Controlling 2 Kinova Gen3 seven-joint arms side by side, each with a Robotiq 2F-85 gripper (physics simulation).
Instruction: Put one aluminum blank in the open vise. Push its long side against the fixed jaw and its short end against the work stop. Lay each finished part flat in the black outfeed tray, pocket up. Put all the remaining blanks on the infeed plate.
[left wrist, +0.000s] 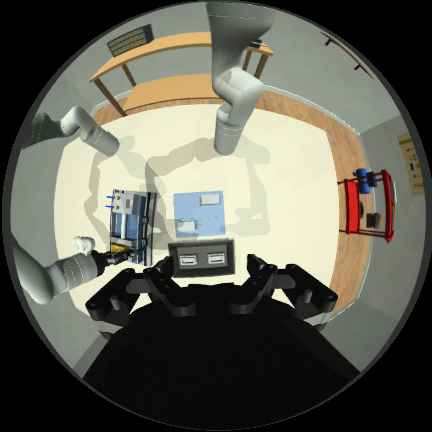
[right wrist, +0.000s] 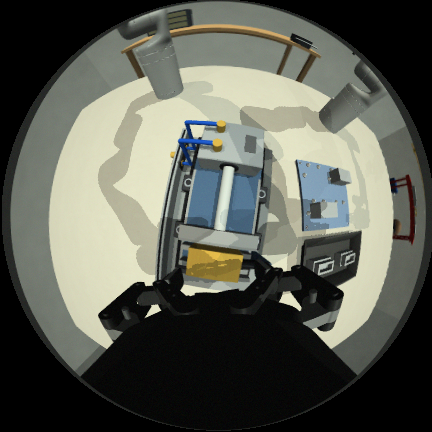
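Seen in the pictures: left gripper, fingertip midpoint: (left wrist: 209, 263); right gripper, fingertip midpoint: (left wrist: 119, 252) (right wrist: 217, 272); left arm's base at its link origin: (left wrist: 224, 145) (right wrist: 327, 122); right arm's base at its link origin: (left wrist: 112, 148) (right wrist: 169, 91).
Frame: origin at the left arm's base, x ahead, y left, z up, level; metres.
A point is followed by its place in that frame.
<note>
The vise (left wrist: 131, 220) @[y -0.356, x 0.302, z 0.060 m] (right wrist: 225, 200) @[y -0.382, x 0.325, z 0.086 m] has a grey jaw (right wrist: 219, 237) across its bed. A gold block (left wrist: 120, 248) @[y -0.376, x 0.394, z 0.116 m] (right wrist: 215, 264) @[y -0.394, x 0.399, z 0.116 m] is at its near end; whether a blank lies there is hidden. Two grey blanks (left wrist: 210, 199) @[y -0.062, x 0.236, z 0.044 m] (left wrist: 187, 226) @[y -0.145, x 0.328, z 0.044 m] lie apart on the blue infeed plate (left wrist: 192, 205) @[y -0.130, x 0.253, z 0.008 m] (right wrist: 312, 187) @[y -0.167, x 0.271, z 0.008 m]. Two pocketed parts (left wrist: 188, 259) @[y -0.151, x 0.453, z 0.032 m] (left wrist: 215, 258) @[y -0.051, x 0.452, z 0.033 m] lie side by side, pockets up, in the black outfeed tray (left wrist: 202, 273) @[y -0.102, x 0.511, z 0.034 m] (right wrist: 332, 237) @[y -0.134, x 0.388, z 0.041 m]. My left gripper (left wrist: 209, 263) @[y -0.070, x 0.343, z 0.341 m] is open and empty above the tray's near side. My right gripper (right wrist: 217, 272) @[y -0.391, x 0.412, z 0.109 m] is open around the vise's near end.
Blue handles (right wrist: 202, 142) @[y -0.413, x 0.253, z 0.109 m] with gold caps stick out at the vise's far left. The tray stands close below the plate, right of the vise. Two grey arms (right wrist: 160, 70) @[y -0.541, x -0.015, z 0.106 m] (right wrist: 345, 107) @[y -0.033, x 0.032, z 0.119 m] rise at the far side. A wooden bench (left wrist: 170, 87) and red cart (left wrist: 352, 206) stand beyond the table.
</note>
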